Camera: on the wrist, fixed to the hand. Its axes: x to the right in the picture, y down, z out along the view.
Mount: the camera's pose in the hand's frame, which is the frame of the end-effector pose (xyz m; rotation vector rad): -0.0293 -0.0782 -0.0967 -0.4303 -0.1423 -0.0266
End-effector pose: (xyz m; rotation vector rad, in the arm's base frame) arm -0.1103 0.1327 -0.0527 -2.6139 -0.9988 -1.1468
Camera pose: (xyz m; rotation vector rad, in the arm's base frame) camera -0.2322 0.1441 -0.0163 2.5084 0.7334 1.0860
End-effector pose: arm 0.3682 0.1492 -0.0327 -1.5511 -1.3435 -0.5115
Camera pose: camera 0.3145 0.0439 0.0158 -1.9502 -1.4260 -0.7556
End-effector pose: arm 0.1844 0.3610 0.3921 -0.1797 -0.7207 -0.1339
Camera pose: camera 0.2104 0.2662 0.3105 -0.5953 -0.8300 -0.3038
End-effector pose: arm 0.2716 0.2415 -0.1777 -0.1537 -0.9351 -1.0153
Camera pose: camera 0.2626 0.1681 -0.2819 -0.5804 -0.8367 -1.2330
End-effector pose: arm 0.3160 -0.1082 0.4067 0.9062 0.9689 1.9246
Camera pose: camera 0.2728 -0.1309 0.2886 0.7578 0.4537 1.9136
